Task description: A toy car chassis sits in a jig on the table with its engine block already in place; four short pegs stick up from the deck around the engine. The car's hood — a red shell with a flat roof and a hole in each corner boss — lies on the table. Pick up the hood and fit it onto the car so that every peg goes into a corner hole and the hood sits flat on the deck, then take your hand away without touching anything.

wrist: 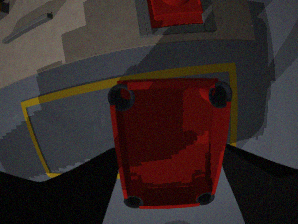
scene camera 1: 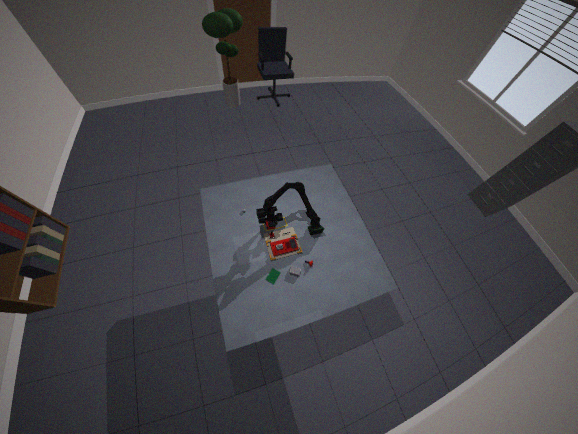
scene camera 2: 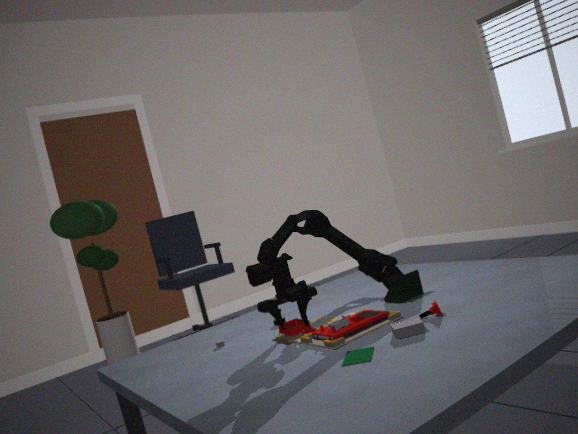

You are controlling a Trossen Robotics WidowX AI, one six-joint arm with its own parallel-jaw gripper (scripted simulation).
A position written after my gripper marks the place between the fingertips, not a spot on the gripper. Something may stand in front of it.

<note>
My gripper (scene camera 2: 294, 325) holds a red hood (wrist: 170, 135).
My gripper shows as well in the wrist view (wrist: 171, 153).
</note>
